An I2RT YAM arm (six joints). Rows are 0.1 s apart.
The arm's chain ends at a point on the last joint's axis. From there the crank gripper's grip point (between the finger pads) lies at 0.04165 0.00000 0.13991 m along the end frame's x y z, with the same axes.
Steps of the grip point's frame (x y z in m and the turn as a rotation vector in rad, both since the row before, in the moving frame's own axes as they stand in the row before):
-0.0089 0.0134 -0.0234 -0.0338 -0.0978 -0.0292
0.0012 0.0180 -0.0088 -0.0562 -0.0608 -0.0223
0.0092 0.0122 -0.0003 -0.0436 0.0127 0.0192
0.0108 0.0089 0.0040 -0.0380 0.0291 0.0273
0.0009 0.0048 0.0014 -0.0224 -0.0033 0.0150
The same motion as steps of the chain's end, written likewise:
0.0049 0.0096 -0.0267 -0.0338 -0.0978 -0.0292
0.0097 0.0109 -0.0109 -0.0562 -0.0608 -0.0223
0.0075 0.0053 0.0004 -0.0436 0.0127 0.0192
0.0068 0.0024 0.0054 -0.0380 0.0291 0.0273
0.0014 0.0010 0.0013 -0.0224 -0.0033 0.0150

